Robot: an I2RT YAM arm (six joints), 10 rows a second.
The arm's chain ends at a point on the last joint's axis. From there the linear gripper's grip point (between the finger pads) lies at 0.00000 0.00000 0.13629 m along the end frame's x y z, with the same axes.
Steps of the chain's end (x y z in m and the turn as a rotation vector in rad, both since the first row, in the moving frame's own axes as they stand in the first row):
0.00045, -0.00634, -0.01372, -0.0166, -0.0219, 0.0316
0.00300, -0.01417, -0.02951, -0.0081, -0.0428, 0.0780
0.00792, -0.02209, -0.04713, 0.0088, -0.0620, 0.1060
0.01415, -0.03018, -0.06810, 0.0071, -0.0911, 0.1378
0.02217, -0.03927, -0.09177, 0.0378, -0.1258, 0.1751
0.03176, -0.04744, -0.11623, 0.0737, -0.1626, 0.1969
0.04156, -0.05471, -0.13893, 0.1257, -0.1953, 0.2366
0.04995, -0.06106, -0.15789, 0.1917, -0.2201, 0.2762
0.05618, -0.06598, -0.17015, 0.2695, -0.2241, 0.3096
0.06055, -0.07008, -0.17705, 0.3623, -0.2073, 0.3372
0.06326, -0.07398, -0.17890, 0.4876, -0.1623, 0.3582
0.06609, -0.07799, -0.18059, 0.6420, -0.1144, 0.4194
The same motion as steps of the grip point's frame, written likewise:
-0.00257, -0.00413, -0.01377, -0.0166, -0.0219, 0.0316
-0.00287, -0.01329, -0.02964, -0.0081, -0.0428, 0.0780
-0.00045, -0.02373, -0.04740, 0.0088, -0.0620, 0.1060
0.00186, -0.03200, -0.06867, 0.0071, -0.0911, 0.1378
0.00561, -0.04588, -0.09294, 0.0378, -0.1258, 0.1751
0.01084, -0.05954, -0.11839, 0.0737, -0.1626, 0.1969
0.01744, -0.07465, -0.14257, 0.1257, -0.1953, 0.2366
0.02431, -0.09058, -0.16362, 0.1917, -0.2201, 0.2762
0.03232, -0.10603, -0.17837, 0.2695, -0.2241, 0.3096
0.04176, -0.12177, -0.18864, 0.3623, -0.2073, 0.3372
0.05408, -0.14001, -0.19632, 0.4876, -0.1623, 0.3582
0.06946, -0.16009, -0.20815, 0.6420, -0.1144, 0.4194

